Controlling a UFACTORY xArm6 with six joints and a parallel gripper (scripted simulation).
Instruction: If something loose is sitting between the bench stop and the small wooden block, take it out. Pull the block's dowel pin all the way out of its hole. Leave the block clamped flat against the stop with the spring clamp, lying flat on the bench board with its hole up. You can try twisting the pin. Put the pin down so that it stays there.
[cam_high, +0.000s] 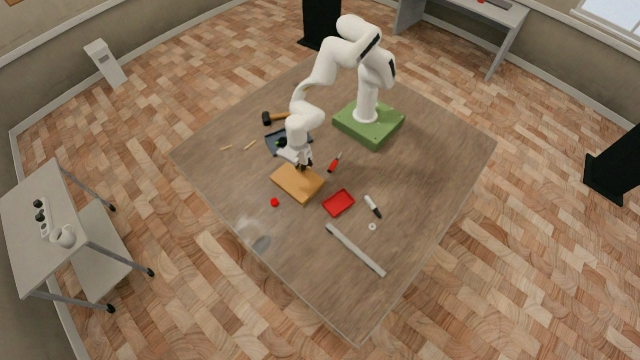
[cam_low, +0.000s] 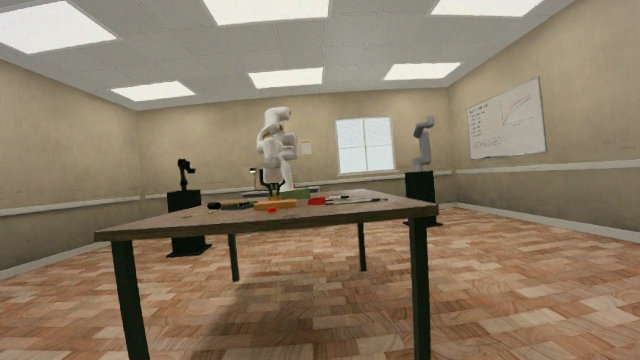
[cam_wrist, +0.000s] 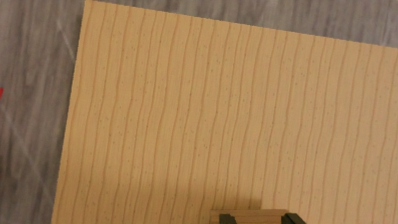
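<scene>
Now: hand 2 cm above the dowel pin. Also, from my hand: tan bench board 4 cm ahead, 1 cm to the left, 5 cm below; red cap 18 cm ahead, 7 cm below; small wooden block 3 cm below.
</scene>
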